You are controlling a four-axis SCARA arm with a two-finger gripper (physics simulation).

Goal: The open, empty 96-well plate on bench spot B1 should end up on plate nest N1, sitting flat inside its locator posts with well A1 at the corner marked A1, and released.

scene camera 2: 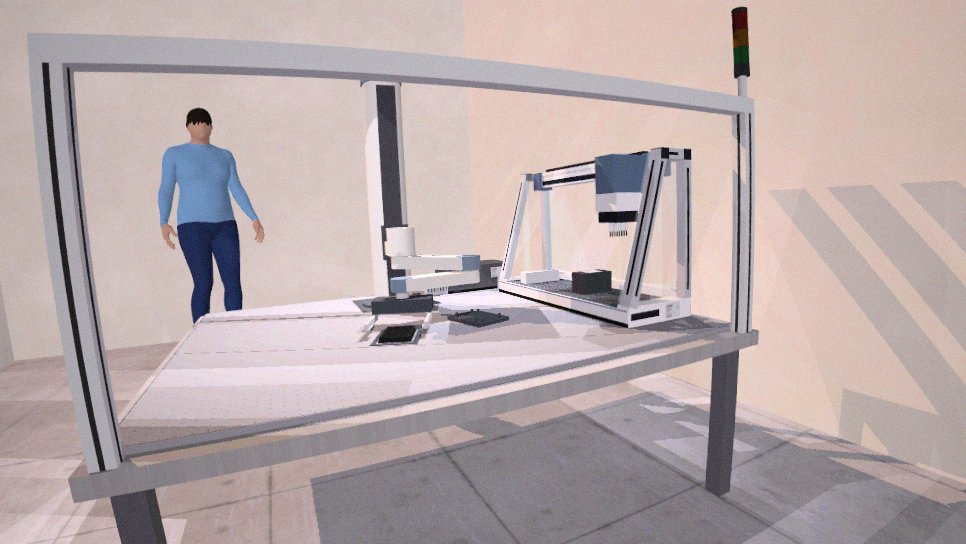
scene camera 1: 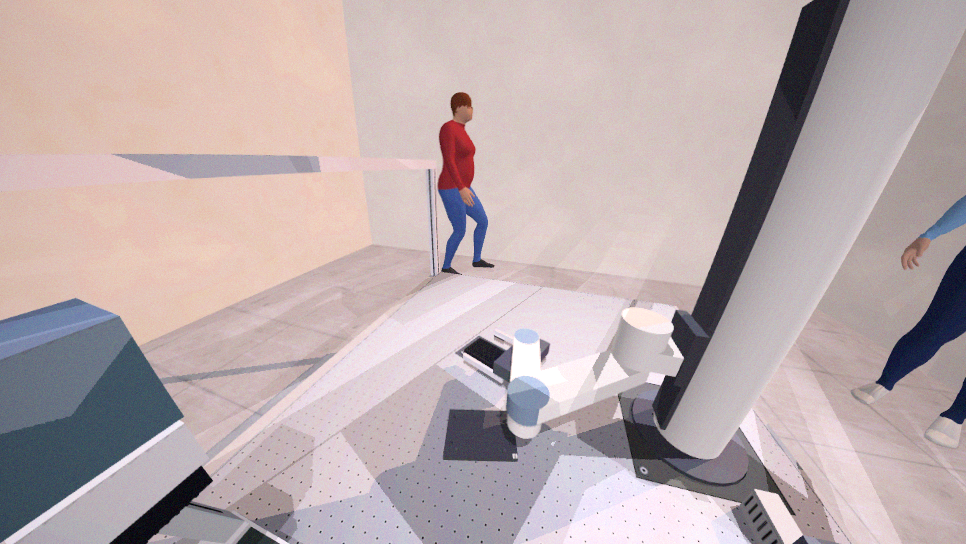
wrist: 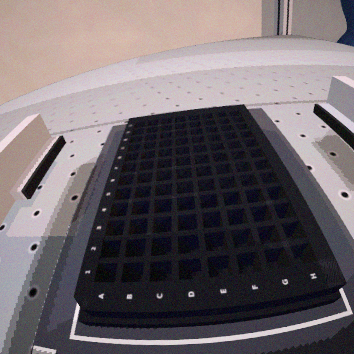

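Pixels of known places: gripper, between the fingertips: (scene camera 2: 395,326) (scene camera 1: 480,343) (wrist: 185,103); arm's base, origin of its link: (scene camera 1: 683,434).
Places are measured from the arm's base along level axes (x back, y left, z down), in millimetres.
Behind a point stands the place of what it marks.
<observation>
The black 96-well plate (scene camera 1: 484,349) @[x -565, y -131, z -29 mm] (scene camera 2: 398,333) @[x -577, y -128, z -27 mm] (wrist: 200,200) @[x -539, y -119, z -25 mm] lies flat and open on the dark grey pad of bench spot B1 (wrist: 57,320) @[x -521, y -50, z -15 mm]. In the wrist view its A–H letters run along the near edge, with well A1 at the near left corner. My gripper (scene camera 1: 492,352) @[x -580, y -135, z -49 mm] (scene camera 2: 397,323) @[x -580, y -135, z -49 mm] (wrist: 185,103) @[x -580, y -135, z -49 mm] is open, low over the plate. One finger stands off each long side, with gaps to the plate. Plate nest N1 (scene camera 1: 476,439) @[x -499, y 170, z -25 mm] (scene camera 2: 478,317) @[x -512, y 145, z -25 mm] is a dark square base with low posts and holds no plate. The arm hides part of its edge in scene camera 1.
The arm's column (scene camera 1: 804,223) @[x -34, y 67, z -551 mm] (scene camera 2: 387,182) @[x -77, y -13, z -484 mm] stands behind the nest. A gantry machine (scene camera 2: 652,229) @[x -850, y 543, z -283 mm] with a blue head stands at the right of the bench in scene camera 2. A frame (scene camera 2: 405,64) @[x -1044, y -199, z -599 mm] spans the bench edge. People (scene camera 1: 459,158) (scene camera 2: 199,185) stand beyond the bench.
</observation>
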